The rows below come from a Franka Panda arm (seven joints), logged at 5 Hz.
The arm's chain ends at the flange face. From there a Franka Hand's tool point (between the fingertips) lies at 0.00 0.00 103.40 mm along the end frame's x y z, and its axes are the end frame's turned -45 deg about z.
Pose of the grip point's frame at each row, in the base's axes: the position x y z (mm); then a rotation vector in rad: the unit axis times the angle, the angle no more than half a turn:
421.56 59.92 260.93 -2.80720 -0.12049 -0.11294
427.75 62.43 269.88 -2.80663 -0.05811 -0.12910
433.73 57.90 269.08 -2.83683 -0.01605 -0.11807
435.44 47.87 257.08 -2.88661 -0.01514 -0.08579
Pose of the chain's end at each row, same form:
414.93 26.17 358.44 -2.63573 0.96153 0.07448
419.22 28.64 367.23 -2.60834 1.01768 0.06041
425.51 27.10 367.44 -2.62078 1.06823 0.05626
429.53 21.90 356.99 -2.67017 1.08965 0.06161

